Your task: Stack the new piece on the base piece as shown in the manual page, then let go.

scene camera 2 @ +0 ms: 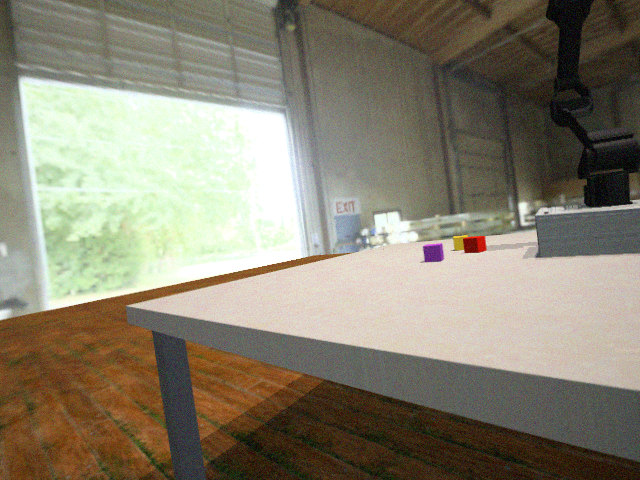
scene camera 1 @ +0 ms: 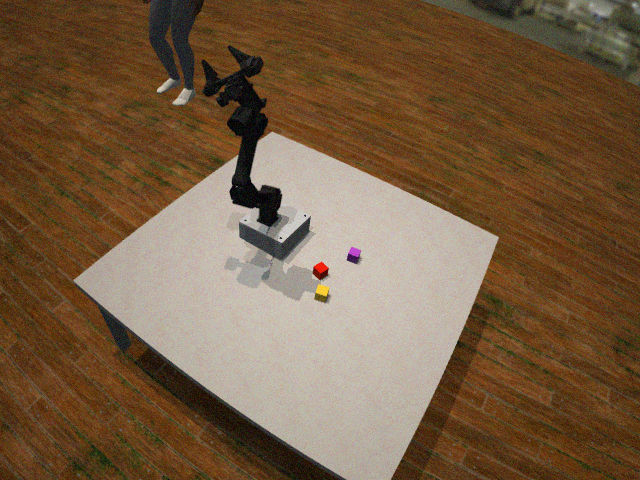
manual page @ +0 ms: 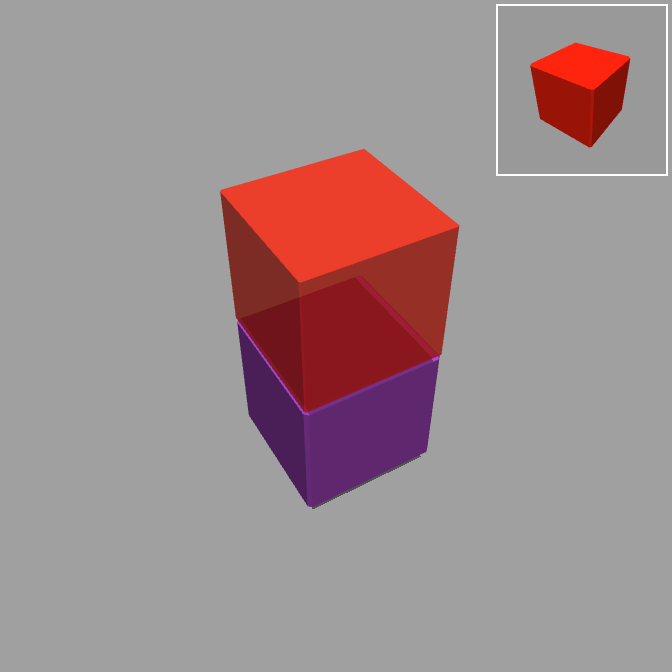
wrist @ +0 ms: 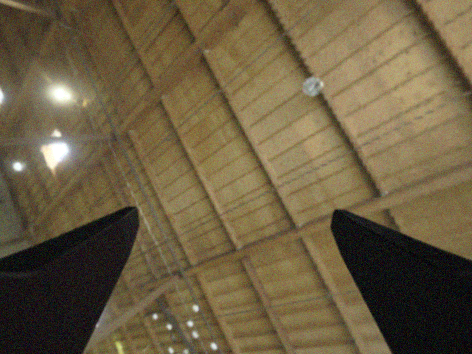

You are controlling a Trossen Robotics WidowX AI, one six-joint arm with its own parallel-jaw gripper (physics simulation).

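Places are measured from the arm's base along level axes (x right, y ahead, z up), in millimetres.
Where they show: gripper, fingertip midpoint: [scene camera 1: 215,52] [wrist: 237,217]; arm's base at its link origin: [scene camera 2: 608,204] [scene camera 1: 267,219].
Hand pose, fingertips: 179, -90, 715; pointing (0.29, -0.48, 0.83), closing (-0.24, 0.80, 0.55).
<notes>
Each offset is from my fingertips to the top centre of the thing, as dx, dy, dz. Level surfaces: height alone.
A red cube {-117, +365, -761} [scene camera 1: 320,270] [scene camera 2: 475,244] sits on the table near the arm's base. A yellow cube {-26, +418, -761} [scene camera 1: 322,293] [scene camera 2: 459,242] sits close to it, apart, and is partly hidden behind the red one in scene camera 2. A purple cube {-259, +440, -761} [scene camera 1: 354,254] [scene camera 2: 433,252] stands a little farther off on the table. None of the three is stacked. The frames do not tell which is the base piece. My gripper [scene camera 1: 217,55] [wrist: 237,217] is open and empty, raised high above the table and away from the cubes, with its fingers pointing up at the ceiling in the wrist view.
The arm stands on a grey box-shaped base [scene camera 1: 273,240] [scene camera 2: 584,232] on the pale table {dz -802} [scene camera 1: 330,382] [scene camera 2: 310,310]. The arm's shadow falls on the table beside the red and yellow cubes. A person's legs [scene camera 1: 174,46] show on the floor beyond the table.
</notes>
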